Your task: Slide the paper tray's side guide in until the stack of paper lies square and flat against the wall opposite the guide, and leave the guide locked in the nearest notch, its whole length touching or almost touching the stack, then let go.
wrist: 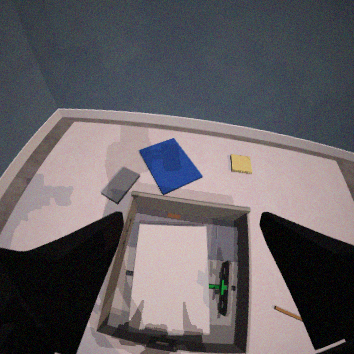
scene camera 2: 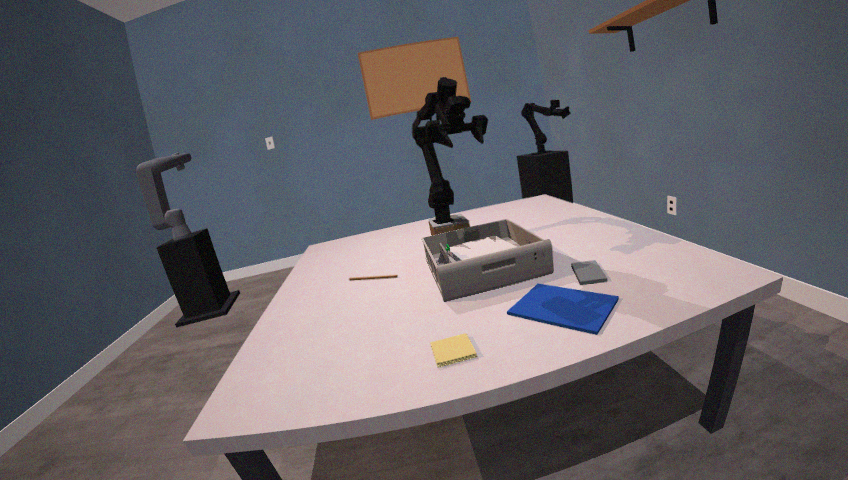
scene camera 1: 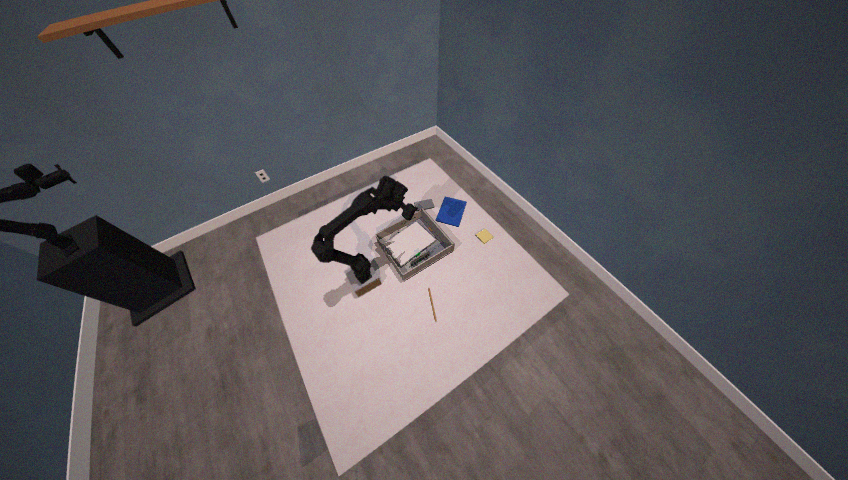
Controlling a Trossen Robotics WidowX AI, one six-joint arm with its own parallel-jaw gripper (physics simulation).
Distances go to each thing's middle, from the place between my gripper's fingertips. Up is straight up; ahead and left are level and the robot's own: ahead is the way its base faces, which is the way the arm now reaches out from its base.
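With the white paper stack (scene camera 1: 403,247) as my measure, my hand is 3 cm past it, 1 cm to the right of it and 33 cm above it. The blue book (scene camera 2: 584,311) is 34 cm ahead of my hand, 3 cm to the left of it and 36 cm below it. As for the small grey block (wrist: 117,187), I find it 24 cm ahead of my hand and 19 cm to the left, again 36 cm below.
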